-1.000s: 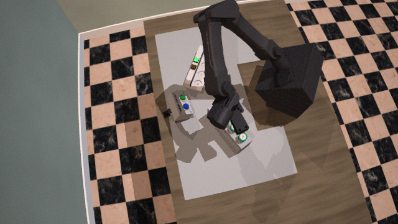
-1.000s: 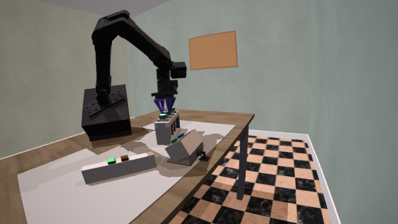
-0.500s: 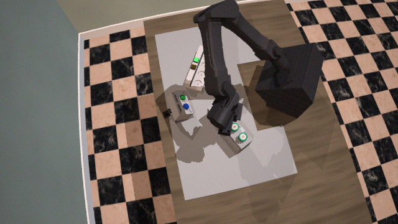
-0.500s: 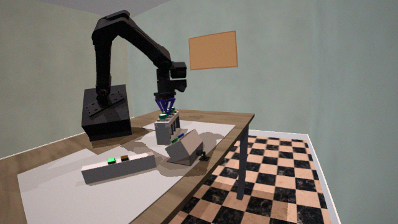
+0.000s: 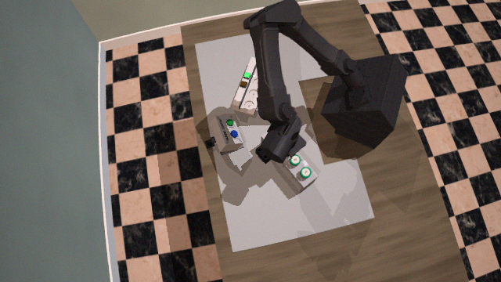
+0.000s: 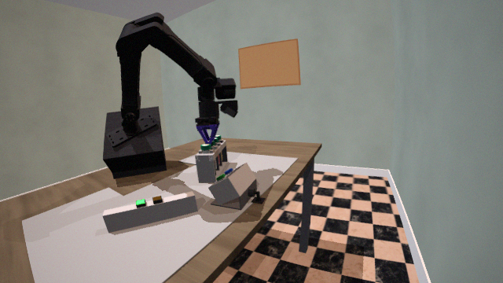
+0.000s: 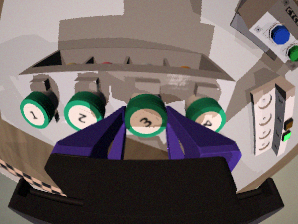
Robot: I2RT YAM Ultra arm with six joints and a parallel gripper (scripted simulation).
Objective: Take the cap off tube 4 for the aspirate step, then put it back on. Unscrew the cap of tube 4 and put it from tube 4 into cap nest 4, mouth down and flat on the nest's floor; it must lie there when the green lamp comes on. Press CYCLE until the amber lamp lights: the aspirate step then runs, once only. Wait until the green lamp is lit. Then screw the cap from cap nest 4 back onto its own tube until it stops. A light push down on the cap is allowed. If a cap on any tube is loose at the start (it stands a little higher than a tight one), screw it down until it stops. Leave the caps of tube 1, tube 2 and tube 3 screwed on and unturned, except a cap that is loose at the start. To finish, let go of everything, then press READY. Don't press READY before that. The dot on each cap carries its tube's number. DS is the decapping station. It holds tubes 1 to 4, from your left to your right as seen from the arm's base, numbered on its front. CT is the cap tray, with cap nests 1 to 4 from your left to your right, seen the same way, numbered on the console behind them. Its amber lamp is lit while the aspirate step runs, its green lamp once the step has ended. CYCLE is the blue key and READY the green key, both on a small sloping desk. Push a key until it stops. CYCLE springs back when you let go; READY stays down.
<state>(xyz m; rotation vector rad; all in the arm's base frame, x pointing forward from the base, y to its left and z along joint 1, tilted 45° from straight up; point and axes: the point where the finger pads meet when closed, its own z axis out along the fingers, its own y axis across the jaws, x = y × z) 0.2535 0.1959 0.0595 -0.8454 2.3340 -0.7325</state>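
The cap 3 is right at my hand. From my hand the other things lie so: cap 2: 5 cm to the left, 2 cm behind; then green ready key: 16 cm ahead, 14 cm to the right, 5 cm below; then blue cycle key: 15 cm ahead, 9 cm to the right, 5 cm below.
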